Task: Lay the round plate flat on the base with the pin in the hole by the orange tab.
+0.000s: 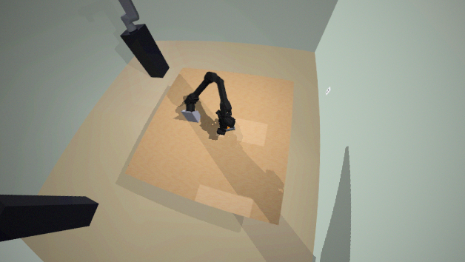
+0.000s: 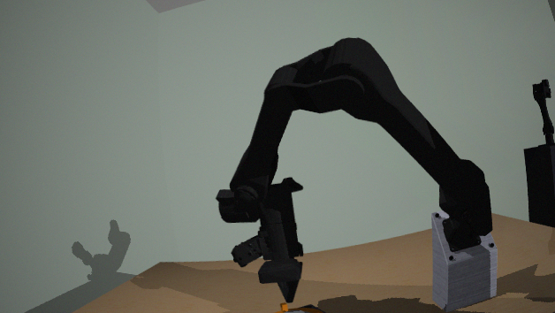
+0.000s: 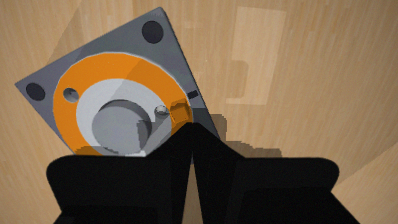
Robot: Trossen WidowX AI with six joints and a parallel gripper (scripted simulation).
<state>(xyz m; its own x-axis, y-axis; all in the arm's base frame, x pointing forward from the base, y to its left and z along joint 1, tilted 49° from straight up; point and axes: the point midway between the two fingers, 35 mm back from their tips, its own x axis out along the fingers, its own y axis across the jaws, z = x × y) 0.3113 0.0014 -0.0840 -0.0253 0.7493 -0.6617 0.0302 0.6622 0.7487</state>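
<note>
Right now the square grey base is 1 cm behind my gripper tip, 5 cm to the left of it and 2 cm below it.
</note>
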